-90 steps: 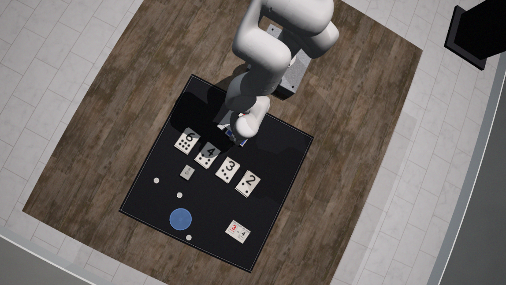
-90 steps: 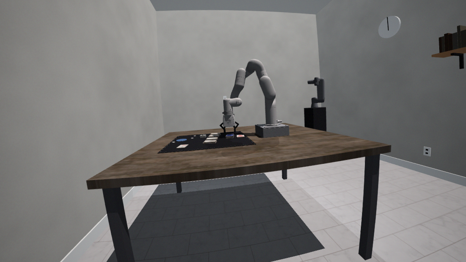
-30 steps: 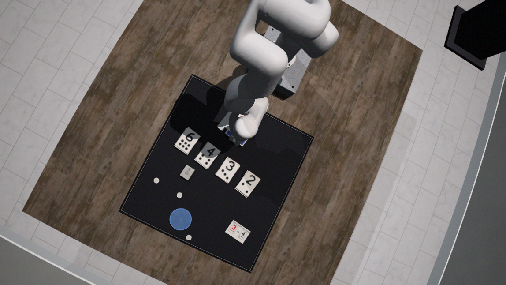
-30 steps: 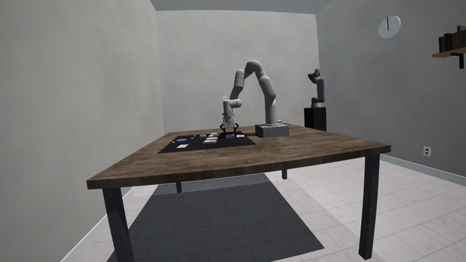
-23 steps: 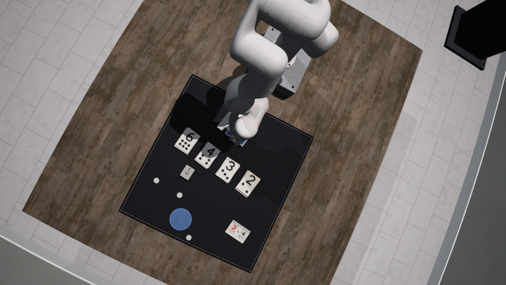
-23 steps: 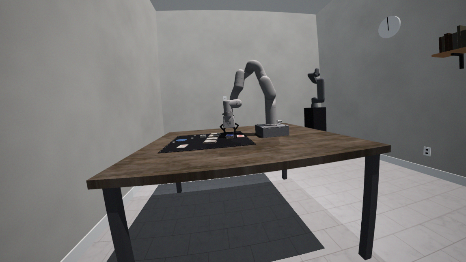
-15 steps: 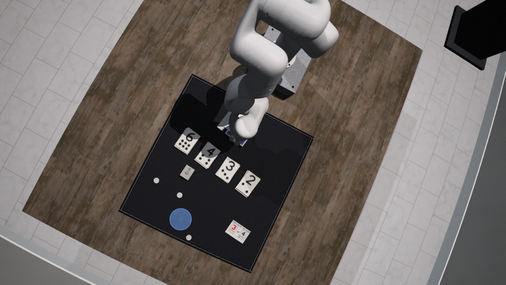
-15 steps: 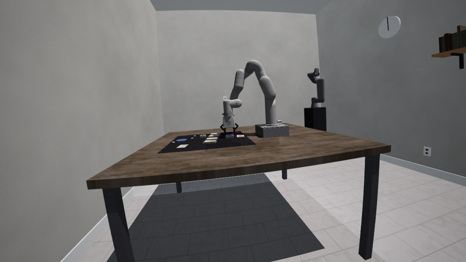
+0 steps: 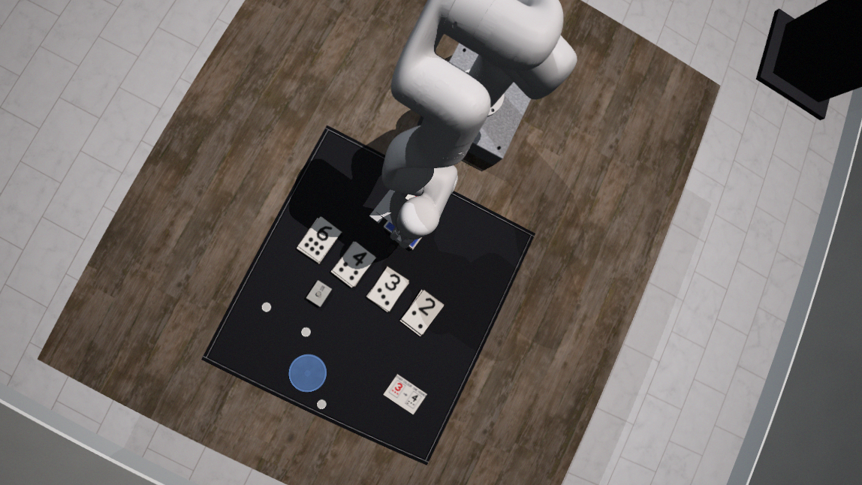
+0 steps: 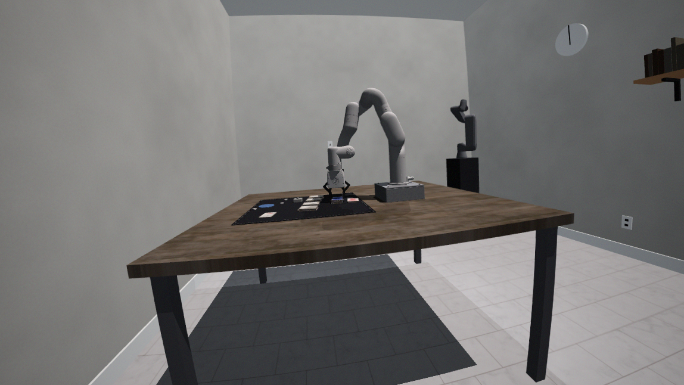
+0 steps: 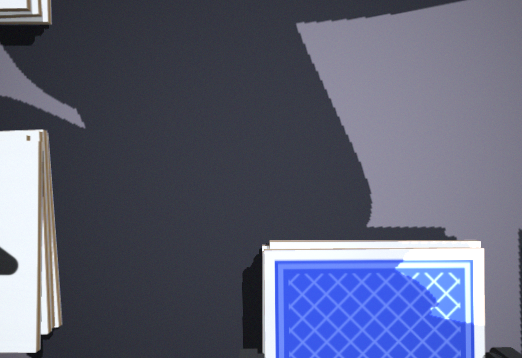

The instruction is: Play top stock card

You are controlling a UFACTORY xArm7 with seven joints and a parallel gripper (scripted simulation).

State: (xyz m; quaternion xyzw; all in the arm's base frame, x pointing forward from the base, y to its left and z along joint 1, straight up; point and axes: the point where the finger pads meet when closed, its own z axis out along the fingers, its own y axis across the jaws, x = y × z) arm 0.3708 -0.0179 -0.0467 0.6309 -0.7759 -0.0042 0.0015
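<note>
My hand is 13 cm short of the black 4 card, 8 cm to the left of it and 2 cm above it. From my hand the other things lie so: black 3 card 15 cm ahead, 2 cm to the left, 2 cm below; black 2 card 17 cm ahead, 13 cm to the left, 2 cm below; black mat 18 cm ahead, 5 cm below.
</note>
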